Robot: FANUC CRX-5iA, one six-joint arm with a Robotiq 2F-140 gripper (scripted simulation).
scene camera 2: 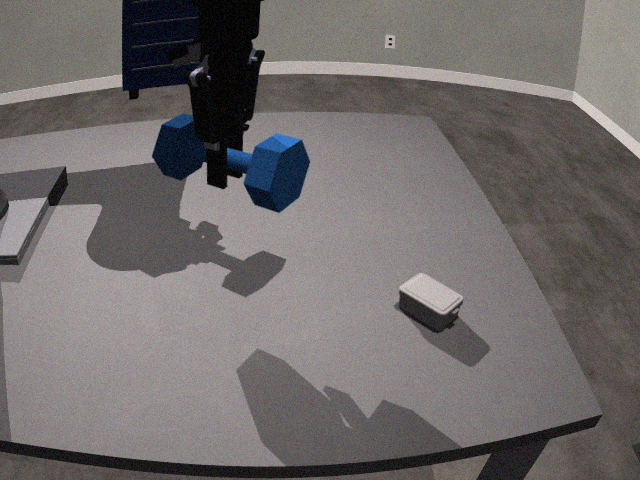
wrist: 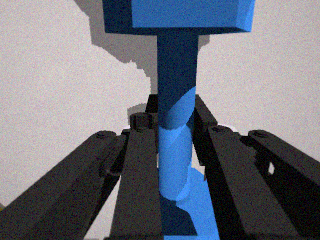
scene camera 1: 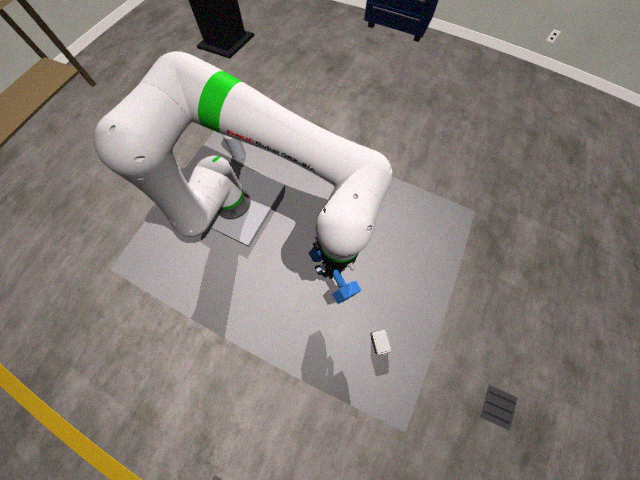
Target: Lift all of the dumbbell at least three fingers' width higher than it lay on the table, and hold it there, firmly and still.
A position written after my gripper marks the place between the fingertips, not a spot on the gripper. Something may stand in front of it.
Note:
I see my gripper (scene camera 2: 224,180), a blue dumbbell (scene camera 2: 277,169) and a small white box (scene camera 2: 423,297).
The blue dumbbell is seen too in the wrist view (wrist: 184,196). My gripper shows as well in the wrist view (wrist: 173,109). The wrist view does not show the small white box: it is out of frame.

